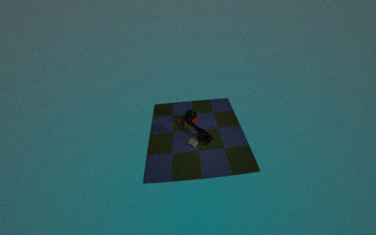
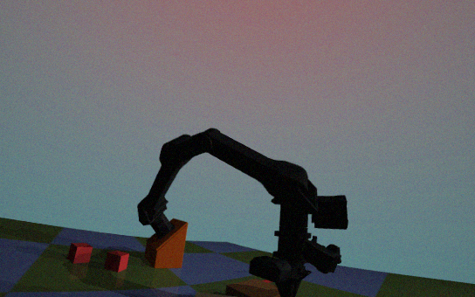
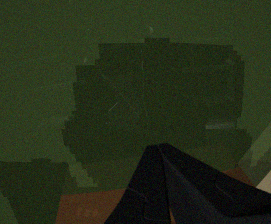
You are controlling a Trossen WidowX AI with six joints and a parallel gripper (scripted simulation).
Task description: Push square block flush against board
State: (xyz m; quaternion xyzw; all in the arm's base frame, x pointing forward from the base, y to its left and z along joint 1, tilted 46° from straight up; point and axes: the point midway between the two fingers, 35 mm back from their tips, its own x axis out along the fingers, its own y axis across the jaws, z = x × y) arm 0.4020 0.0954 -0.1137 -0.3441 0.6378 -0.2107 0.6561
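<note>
The thin red bar is 160 mm behind my gripper tip, 80 mm to the left of it and 10 mm below it. The rest, counted from my gripper tip: tan flat block (140 mm to the right, 10 mm behind); then brown flat block (80 mm behind, 10 mm to the right).
</note>
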